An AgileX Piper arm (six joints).
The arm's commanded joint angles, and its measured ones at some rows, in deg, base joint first. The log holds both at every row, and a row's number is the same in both.
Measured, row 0:
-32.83, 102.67, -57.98, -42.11, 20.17, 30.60
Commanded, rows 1 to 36:
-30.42, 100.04, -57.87, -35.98, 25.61, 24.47
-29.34, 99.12, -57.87, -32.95, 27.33, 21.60
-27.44, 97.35, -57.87, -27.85, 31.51, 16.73
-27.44, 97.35, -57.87, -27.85, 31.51, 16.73
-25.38, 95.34, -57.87, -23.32, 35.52, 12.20
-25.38, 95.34, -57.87, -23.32, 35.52, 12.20
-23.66, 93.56, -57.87, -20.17, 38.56, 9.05
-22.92, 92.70, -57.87, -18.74, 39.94, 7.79
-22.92, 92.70, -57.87, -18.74, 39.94, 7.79
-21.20, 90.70, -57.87, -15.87, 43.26, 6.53
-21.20, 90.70, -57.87, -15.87, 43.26, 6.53
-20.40, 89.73, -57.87, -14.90, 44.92, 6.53
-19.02, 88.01, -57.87, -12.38, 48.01, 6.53
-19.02, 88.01, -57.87, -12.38, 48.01, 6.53
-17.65, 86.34, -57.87, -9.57, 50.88, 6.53
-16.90, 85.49, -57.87, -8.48, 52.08, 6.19
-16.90, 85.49, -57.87, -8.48, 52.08, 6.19
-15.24, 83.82, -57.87, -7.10, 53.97, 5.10
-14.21, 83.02, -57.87, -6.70, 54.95, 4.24
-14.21, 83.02, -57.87, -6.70, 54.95, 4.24
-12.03, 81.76, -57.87, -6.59, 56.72, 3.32
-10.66, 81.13, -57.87, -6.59, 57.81, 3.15
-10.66, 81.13, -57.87, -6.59, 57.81, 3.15
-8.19, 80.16, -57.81, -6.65, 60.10, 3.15
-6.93, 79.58, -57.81, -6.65, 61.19, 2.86
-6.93, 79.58, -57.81, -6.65, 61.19, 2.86
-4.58, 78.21, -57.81, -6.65, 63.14, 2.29
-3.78, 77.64, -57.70, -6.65, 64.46, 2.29
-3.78, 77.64, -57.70, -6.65, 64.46, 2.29
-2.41, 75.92, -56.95, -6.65, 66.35, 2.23
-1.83, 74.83, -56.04, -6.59, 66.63, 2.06
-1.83, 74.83, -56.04, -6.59, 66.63, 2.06
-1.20, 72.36, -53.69, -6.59, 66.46, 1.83
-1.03, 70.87, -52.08, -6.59, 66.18, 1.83
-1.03, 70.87, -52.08, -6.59, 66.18, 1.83
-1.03, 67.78, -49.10, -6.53, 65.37, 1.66
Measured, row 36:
-1.26, 71.33, -52.60, -6.47, 65.43, 2.23
